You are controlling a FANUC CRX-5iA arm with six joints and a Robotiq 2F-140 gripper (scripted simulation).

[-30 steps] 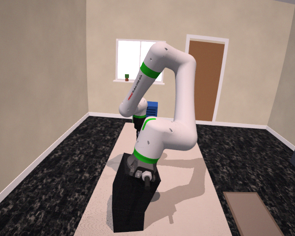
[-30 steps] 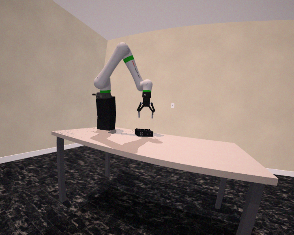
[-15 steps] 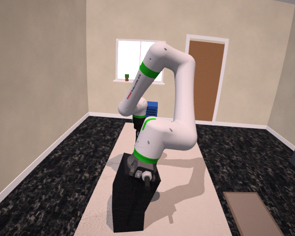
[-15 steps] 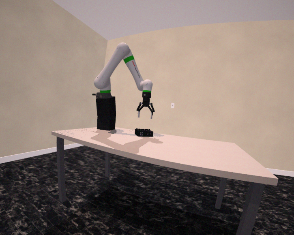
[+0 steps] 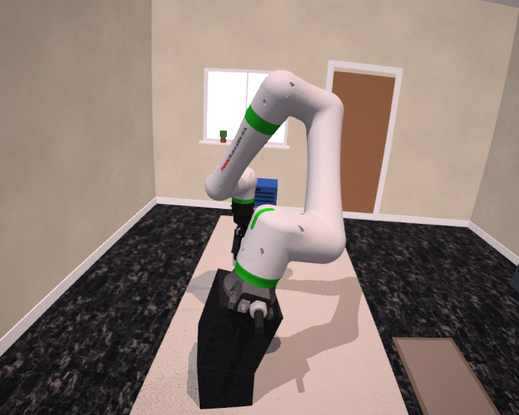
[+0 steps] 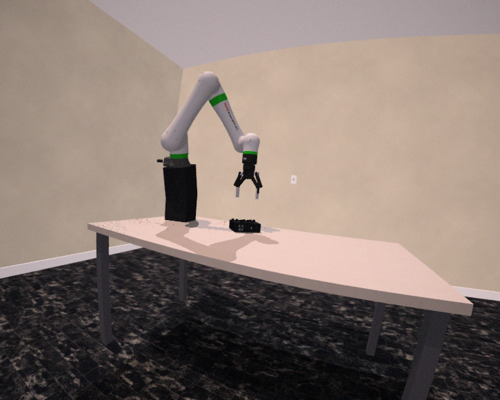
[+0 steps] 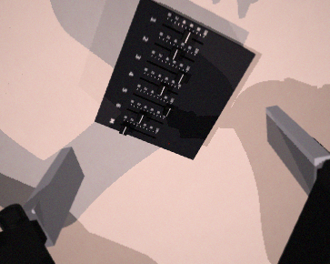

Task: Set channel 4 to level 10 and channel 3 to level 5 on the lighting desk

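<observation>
Now: hand 2 cm short of the channel 3 fader cap and 15 cm above it. Also, from my hand: channel 5 fader cap (1 cm behind, 3 cm to the right, 15 cm below); channel 4 fader cap (1 cm behind, 15 cm below); channel 2 fader cap (3 cm ahead, 3 cm to the left, 15 cm below).
</observation>
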